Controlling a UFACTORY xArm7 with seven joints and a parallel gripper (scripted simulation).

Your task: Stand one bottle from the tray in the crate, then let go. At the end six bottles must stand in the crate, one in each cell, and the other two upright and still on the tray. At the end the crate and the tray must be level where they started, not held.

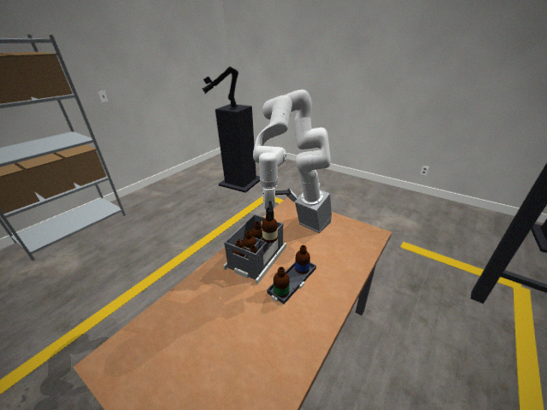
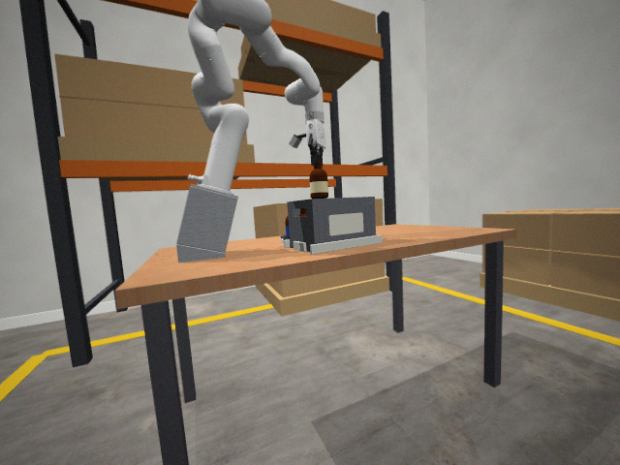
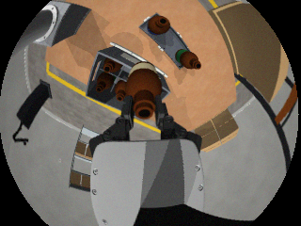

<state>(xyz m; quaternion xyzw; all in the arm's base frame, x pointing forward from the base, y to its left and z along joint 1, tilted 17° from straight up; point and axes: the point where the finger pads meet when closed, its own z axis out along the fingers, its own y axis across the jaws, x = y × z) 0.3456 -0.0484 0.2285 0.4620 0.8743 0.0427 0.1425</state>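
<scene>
Now: the bottle 70 mm below my hand. The rest, counted from my hand: crate (20 mm behind, 100 mm to the right, 250 mm below); then dark tray (40 mm ahead, 140 mm to the left, 320 mm below).
</scene>
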